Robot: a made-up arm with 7 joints.
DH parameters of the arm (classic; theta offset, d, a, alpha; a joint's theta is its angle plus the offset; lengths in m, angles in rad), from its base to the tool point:
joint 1: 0 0.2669 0 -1.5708
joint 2: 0 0 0 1.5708
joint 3: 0 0.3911 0.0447 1.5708
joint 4: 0 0 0.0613 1.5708
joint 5: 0 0.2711 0 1.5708
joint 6: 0 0 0.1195 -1.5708
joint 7: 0 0.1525 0 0
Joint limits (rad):
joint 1: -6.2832..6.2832
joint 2: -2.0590..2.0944
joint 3: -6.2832..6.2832
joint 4: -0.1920..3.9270
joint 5: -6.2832..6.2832
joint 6: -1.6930..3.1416
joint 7: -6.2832..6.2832
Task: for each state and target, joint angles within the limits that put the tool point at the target. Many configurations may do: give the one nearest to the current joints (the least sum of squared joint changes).
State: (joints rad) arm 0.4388 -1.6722 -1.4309 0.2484 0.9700 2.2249 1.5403
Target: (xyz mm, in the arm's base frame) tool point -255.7 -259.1 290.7
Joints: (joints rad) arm 0.1751 -2.0590 -1.6547 0.7329 1.3372 2.5805 1.5403
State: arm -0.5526 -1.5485 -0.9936 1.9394 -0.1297 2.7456 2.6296
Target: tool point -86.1 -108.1 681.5
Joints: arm -0.3494 -0.7684 -0.5627 1.8330 0.1402 2.5144 2.6296
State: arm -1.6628 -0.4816 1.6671 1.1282 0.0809 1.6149 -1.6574
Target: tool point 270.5 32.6 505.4
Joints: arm -1.4384 -0.6909 1.1847 1.2751 -0.2170 2.0048 -1.6574
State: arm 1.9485 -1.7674 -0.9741 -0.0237 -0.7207 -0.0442 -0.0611
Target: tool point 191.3 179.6 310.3
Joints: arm 2.2784 -1.6858 -1.5906 0.1591 -0.4904 0.1248 -0.0611
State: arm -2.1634 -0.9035 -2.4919 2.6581 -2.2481 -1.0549 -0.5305
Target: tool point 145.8 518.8 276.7
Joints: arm -2.2488 -1.2207 -2.6470 2.3306 -2.4782 -1.3008 -0.5305
